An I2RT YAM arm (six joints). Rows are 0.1 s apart.
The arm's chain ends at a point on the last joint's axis. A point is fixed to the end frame.
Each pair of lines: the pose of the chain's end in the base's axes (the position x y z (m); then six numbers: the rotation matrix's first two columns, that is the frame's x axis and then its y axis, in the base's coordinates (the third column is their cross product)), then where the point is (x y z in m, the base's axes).
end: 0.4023, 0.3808, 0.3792, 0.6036, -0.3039, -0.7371, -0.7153, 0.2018, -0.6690
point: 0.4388 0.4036 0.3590
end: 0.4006, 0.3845, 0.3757, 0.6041, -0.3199, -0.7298, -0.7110, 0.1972, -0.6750
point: 0.4374 0.4067 0.3553
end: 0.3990, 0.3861, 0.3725, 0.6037, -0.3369, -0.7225, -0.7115, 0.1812, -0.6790
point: 0.4358 0.4078 0.3516
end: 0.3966, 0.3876, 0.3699, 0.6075, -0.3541, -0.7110, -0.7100, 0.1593, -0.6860
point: 0.4333 0.4089 0.3485
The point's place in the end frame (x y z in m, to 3 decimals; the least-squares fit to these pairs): 0.030 -0.008 0.036
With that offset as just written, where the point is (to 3 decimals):
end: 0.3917, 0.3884, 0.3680, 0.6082, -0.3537, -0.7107, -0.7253, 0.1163, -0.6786
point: 0.427 0.410 0.345
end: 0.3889, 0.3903, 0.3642, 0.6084, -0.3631, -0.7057, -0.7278, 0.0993, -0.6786
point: 0.424 0.412 0.341
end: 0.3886, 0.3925, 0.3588, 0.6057, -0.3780, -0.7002, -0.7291, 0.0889, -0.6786
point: 0.424 0.414 0.335
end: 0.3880, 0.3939, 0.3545, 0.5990, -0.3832, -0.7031, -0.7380, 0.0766, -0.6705
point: 0.423 0.415 0.330
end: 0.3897, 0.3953, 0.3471, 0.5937, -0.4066, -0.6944, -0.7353, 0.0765, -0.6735
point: 0.425 0.415 0.323
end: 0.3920, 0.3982, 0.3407, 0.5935, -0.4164, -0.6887, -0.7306, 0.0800, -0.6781
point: 0.428 0.418 0.316
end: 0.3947, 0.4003, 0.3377, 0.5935, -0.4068, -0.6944, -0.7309, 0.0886, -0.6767
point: 0.430 0.420 0.313
